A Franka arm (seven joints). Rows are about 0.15 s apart.
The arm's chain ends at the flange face. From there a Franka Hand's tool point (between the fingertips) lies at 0.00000 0.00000 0.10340 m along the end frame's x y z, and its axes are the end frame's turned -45 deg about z.
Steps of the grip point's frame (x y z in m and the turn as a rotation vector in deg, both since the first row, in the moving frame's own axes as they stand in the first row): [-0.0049 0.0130 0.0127 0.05 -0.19 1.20]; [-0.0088 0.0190 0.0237 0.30 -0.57 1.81]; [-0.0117 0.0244 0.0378 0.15 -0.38 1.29]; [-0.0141 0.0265 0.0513 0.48 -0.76 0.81]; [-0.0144 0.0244 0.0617 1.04 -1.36 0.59]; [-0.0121 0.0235 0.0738 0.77 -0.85 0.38]
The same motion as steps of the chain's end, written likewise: [0.0060 0.0125 0.0127 -0.10 -0.17 1.20]; [0.0083 0.0193 0.0237 -0.19 -0.62 1.81]; [0.0097 0.0252 0.0378 -0.16 -0.37 1.29]; [0.0104 0.0284 0.0513 -0.20 -0.88 0.81]; [0.0101 0.0270 0.0617 -0.23 -1.70 0.59]; [0.0101 0.0251 0.0738 -0.06 -1.15 0.38]
